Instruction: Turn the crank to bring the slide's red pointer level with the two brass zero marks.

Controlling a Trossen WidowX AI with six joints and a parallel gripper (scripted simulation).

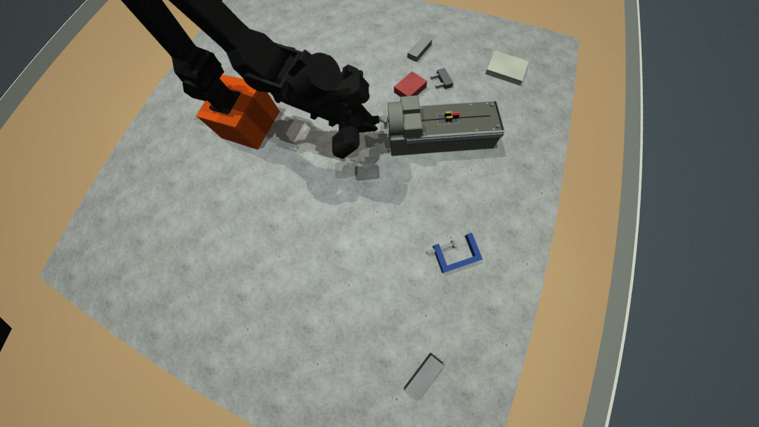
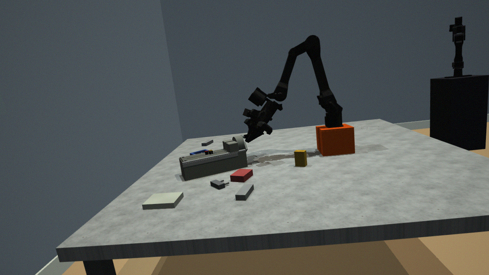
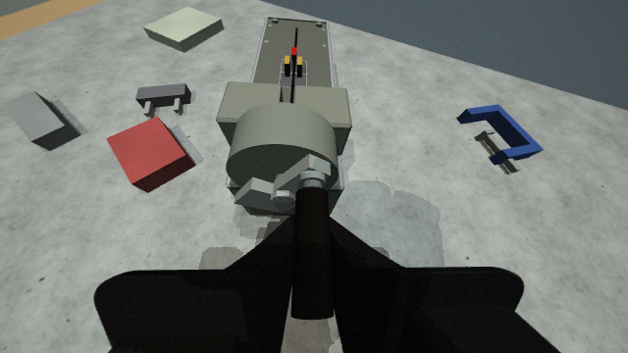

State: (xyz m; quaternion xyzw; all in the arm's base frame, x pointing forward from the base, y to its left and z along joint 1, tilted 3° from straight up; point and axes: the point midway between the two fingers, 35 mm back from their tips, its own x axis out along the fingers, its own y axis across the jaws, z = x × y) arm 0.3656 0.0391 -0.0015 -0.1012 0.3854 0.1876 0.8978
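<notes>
The red pointer lies 160 mm ahead of my gripper tip, 90 mm to the left of it and 10 mm below it. The rest, counted from my gripper tip: black crank handle (20 mm behind, 20 mm above, 10 mm to the right); then yellow block (210 mm behind, 120 mm to the left, 60 mm below); then red block (200 mm to the left, 80 mm below, 20 mm ahead).
</notes>
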